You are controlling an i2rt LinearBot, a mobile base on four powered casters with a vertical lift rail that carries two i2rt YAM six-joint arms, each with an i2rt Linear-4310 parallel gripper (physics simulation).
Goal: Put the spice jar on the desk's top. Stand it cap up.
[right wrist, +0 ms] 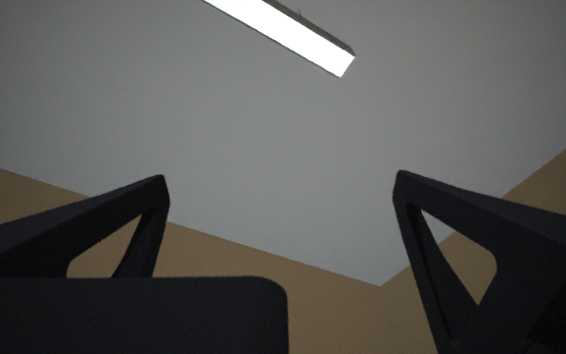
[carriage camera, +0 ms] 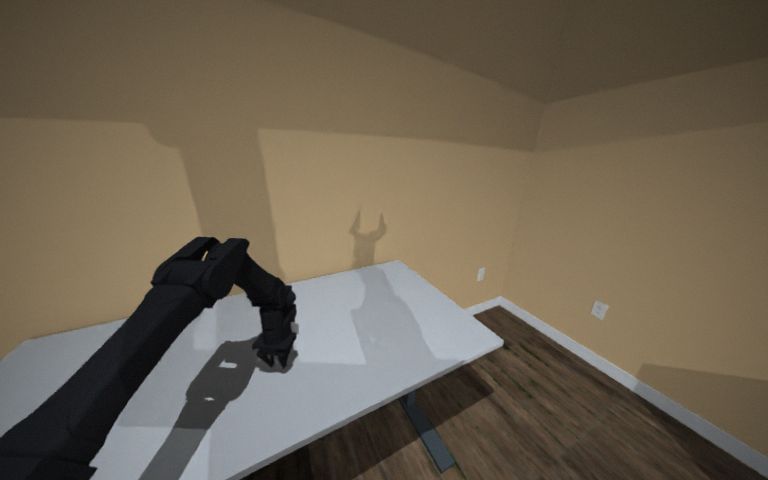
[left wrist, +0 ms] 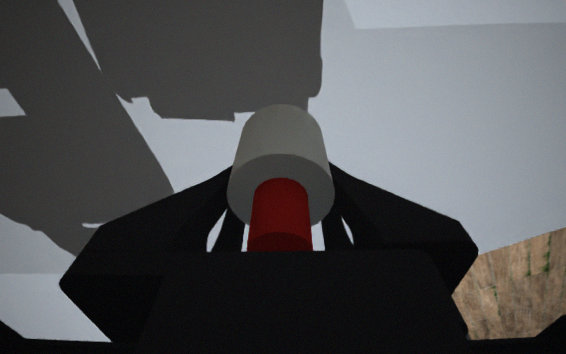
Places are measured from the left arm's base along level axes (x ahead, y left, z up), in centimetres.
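Pixels of known places: left gripper, fingertip midpoint: (carriage camera: 278, 366) (left wrist: 282, 171); right gripper, fingertip midpoint: (right wrist: 281, 185).
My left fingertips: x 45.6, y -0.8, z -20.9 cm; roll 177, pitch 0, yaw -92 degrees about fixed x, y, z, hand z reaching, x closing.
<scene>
Ahead of a thing's pixels: the offset from my left fingertips to its middle. "*": to the spot under its first point. Level surfaces: height alone.
The spice jar @(dy -0.1, dx +1.7, dz +2.9 cm) (left wrist: 281, 131) is a grey cylinder with a narrower red cap @(* dy -0.1, dx +2.6, dz +5.3 cm) (left wrist: 280, 215). In the left wrist view its cap end points back toward the gripper's palm and its grey body points away, toward the desk. My left gripper (carriage camera: 276, 362) (left wrist: 282, 171) is shut on the jar, one finger on each side. It is over the white desk's top @(dz -3.9 cm) (carriage camera: 453, 333) (left wrist: 440, 100); whether the jar touches the top cannot be told. In the carriage camera the jar cannot be made out at the dark fingers. My right gripper (right wrist: 281, 185) is open and empty, facing the ceiling.
The desk's near edge (carriage camera: 362, 408) slants up to a corner at the right. A dark desk leg (carriage camera: 427, 433) stands on the wooden floor @(dz -75.9 cm) (carriage camera: 543, 418) (left wrist: 515, 280). Tan walls (carriage camera: 430, 186) rise behind the desk and at the right. A lamp (right wrist: 300, 40) hangs at the ceiling.
</scene>
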